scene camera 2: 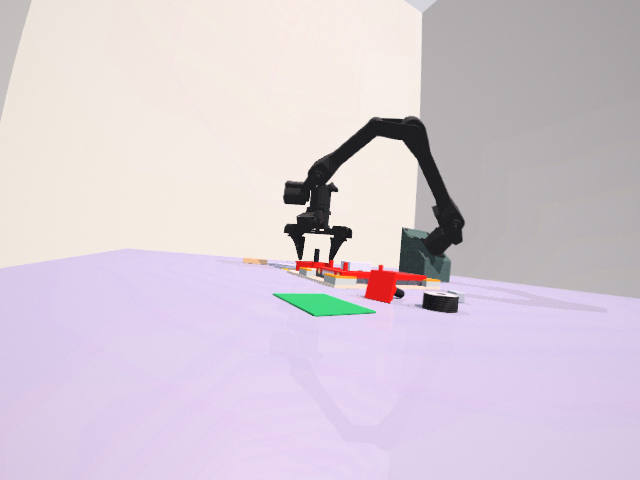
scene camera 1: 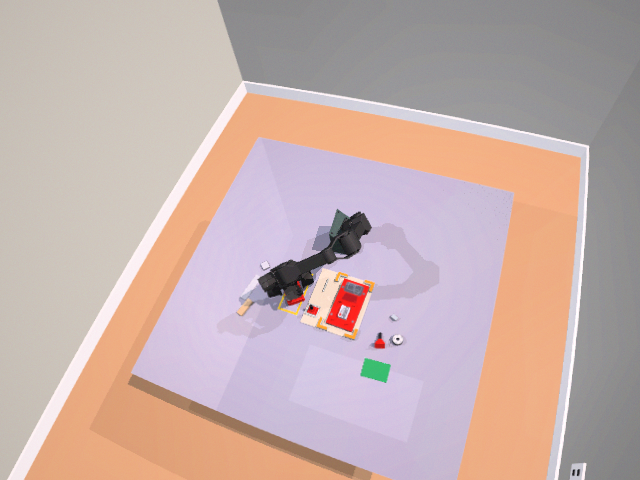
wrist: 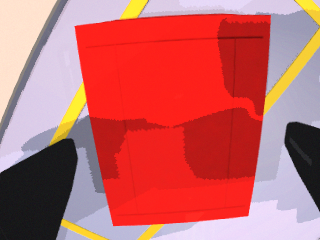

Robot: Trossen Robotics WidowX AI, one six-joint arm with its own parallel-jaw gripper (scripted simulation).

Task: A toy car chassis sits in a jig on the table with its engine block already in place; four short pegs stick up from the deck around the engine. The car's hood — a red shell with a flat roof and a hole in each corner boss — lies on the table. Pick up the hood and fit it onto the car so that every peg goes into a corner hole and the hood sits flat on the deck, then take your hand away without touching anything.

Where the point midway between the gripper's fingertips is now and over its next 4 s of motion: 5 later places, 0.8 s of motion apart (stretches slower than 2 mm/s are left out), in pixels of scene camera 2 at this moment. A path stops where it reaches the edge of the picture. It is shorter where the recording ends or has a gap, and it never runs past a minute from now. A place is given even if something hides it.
My gripper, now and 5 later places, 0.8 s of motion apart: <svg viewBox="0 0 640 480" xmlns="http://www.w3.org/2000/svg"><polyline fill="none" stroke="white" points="314,261 314,266 316,266 318,236 328,229 358,230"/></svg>
